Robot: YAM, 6 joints.
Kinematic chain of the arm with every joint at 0, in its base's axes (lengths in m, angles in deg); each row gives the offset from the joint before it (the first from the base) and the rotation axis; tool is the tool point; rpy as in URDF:
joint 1: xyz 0 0 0.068 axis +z
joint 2: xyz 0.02 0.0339 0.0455 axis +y
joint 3: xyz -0.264 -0.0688 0 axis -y
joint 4: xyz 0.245 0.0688 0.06 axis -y
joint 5: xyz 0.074 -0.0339 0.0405 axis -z
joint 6: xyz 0.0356 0 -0.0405 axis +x
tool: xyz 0 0 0 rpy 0 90 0
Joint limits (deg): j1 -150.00..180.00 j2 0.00..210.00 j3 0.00..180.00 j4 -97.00..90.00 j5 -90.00..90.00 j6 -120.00..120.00
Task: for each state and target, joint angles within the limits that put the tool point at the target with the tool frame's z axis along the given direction. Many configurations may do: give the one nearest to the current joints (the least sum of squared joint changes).
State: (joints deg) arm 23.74 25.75 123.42 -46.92 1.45 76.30
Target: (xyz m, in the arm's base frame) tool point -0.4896 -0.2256 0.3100 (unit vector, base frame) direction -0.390 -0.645 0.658
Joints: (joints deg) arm 23.07 0.10 138.34 -5.33 26.12 76.30
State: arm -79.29 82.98 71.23 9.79 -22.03 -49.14
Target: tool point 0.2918 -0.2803 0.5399 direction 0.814 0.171 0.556
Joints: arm -47.46 110.50 120.23 42.92 -45.64 -49.14
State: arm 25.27 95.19 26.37 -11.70 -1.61 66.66
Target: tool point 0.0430 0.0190 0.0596 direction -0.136 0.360 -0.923
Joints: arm 7.37 51.42 0.10 -44.17 -21.99 66.66
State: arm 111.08 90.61 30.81 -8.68 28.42 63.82
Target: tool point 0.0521 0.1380 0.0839 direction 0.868 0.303 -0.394
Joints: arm 80.54 75.47 0.11 33.61 53.72 63.82
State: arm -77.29 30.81 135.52 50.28 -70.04 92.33
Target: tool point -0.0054 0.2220 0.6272 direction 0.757 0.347 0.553
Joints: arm -81.23 41.05 118.40 35.01 -53.26 92.33
